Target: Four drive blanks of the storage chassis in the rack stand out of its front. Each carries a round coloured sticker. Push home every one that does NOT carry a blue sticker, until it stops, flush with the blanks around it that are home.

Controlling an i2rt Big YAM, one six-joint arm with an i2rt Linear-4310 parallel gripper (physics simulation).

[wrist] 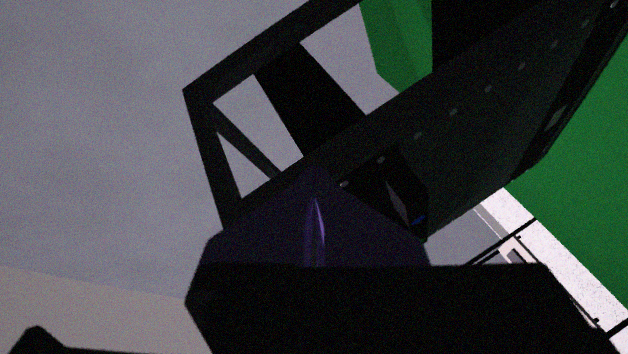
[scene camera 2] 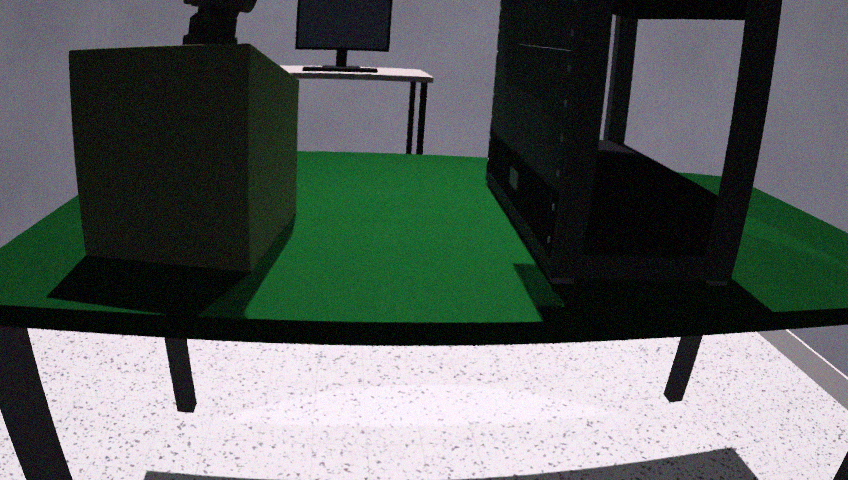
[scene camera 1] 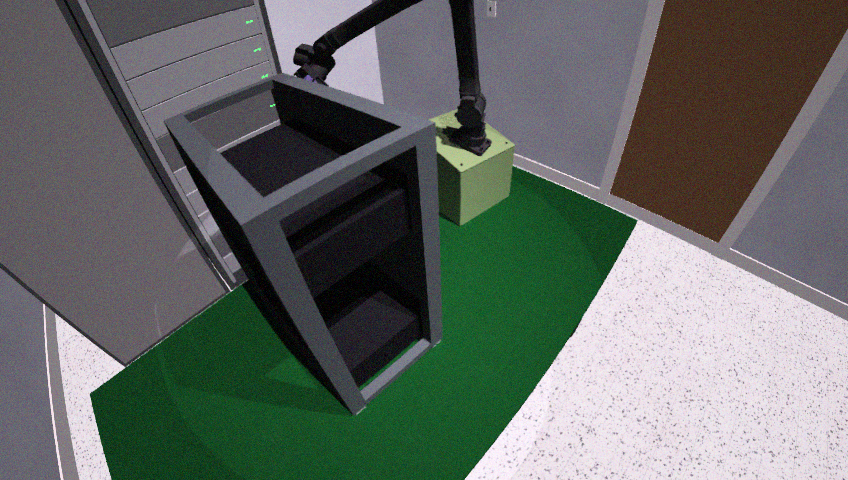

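Where they show: gripper, between the fingertips: [wrist: 314,177]; arm's base, origin of its link: [scene camera 2: 207,69] [scene camera 1: 470,142].
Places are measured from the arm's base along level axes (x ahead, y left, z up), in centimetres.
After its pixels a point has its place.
Note:
The rack [scene camera 1: 429,237] {y 21.6, x 56.9, z 13.8 cm} [scene camera 2: 580,178] {y -27.7, x 46.4, z -9.9 cm} [wrist: 211,150] {y -29.9, x 57.0, z 32.7 cm} stands upright with its front turned away from scene camera 1. In the wrist view, the dark storage chassis [wrist: 367,182] {y -24.1, x 43.9, z 19.1 cm} shows in part, beyond and right of my fingers. A blue sticker [wrist: 418,220] {y -15.8, x 41.3, z 16.2 cm} shows edge-on at its lower right; other coloured stickers and the amount each drive blank stands out cannot be made out. My gripper [scene camera 1: 308,78] [wrist: 314,177] {y -38.1, x 35.0, z 22.4 cm} is shut and empty, its purple fingers together. In scene camera 1 it is just past the rack's far top corner. Contact with the chassis cannot be told.
The arm's base stands on a pale green box [scene camera 1: 484,187] {y 7.7, x 3.6, z -13.2 cm} [scene camera 2: 160,160] {y -16.0, x -4.6, z -10.1 cm} facing the rack's front. Both stand on the green table top [scene camera 1: 505,279] {y 27.5, x 27.9, z -24.2 cm} [scene camera 2: 386,237] {y -8.6, x 26.9, z -24.1 cm} [wrist: 590,175] {y 16.0, x 43.1, z -24.1 cm}. A tall grey cabinet [scene camera 1: 107,178] is beside the table. A monitor [scene camera 2: 343,23] stands on a desk behind.

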